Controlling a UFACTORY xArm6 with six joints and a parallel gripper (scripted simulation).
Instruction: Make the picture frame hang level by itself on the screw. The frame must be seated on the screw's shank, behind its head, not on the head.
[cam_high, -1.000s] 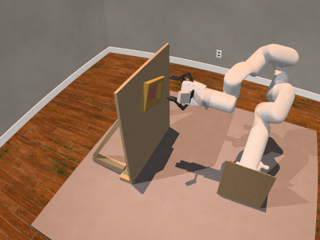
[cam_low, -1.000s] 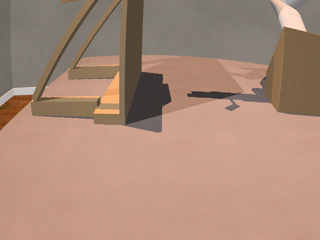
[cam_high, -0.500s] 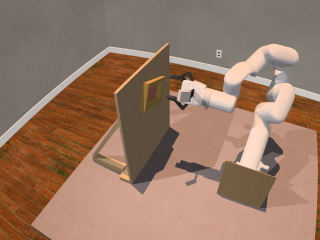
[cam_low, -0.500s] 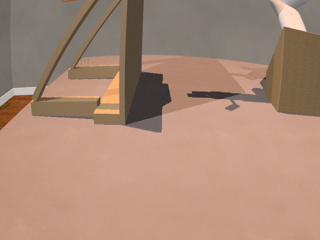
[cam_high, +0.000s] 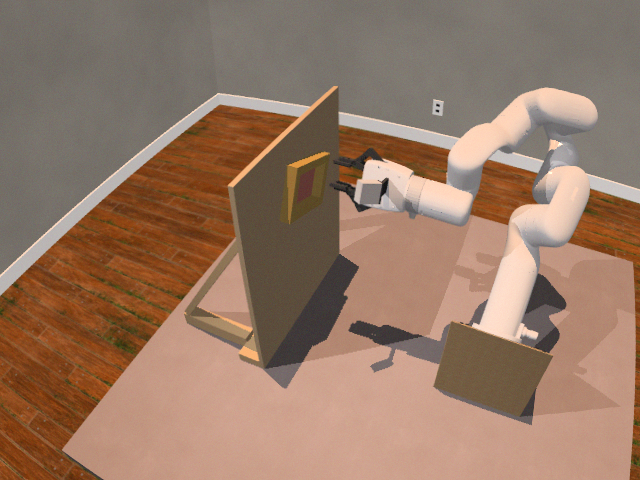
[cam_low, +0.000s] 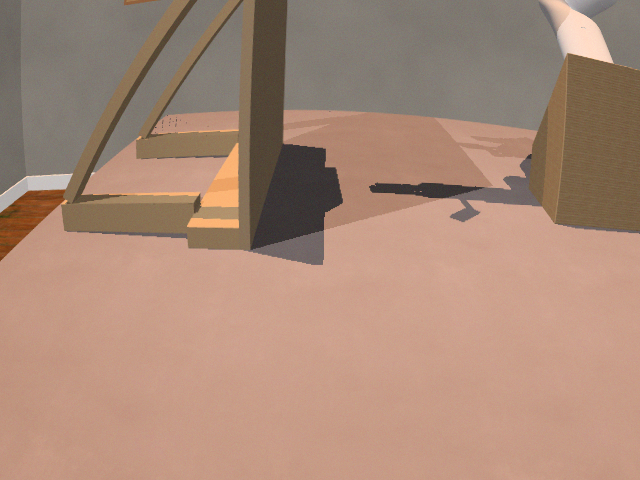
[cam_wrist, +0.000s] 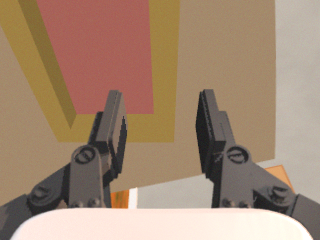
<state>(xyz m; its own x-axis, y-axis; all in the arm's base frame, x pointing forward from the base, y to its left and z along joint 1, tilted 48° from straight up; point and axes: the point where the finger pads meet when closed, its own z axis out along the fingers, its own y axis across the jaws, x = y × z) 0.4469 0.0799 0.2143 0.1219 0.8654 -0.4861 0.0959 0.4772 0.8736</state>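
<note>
My hand is 90 mm short of the picture frame and 50 mm above it. From my hand the other things lie so: upright wooden board 170 mm below, 110 mm ahead, 10 mm to the left.
</note>
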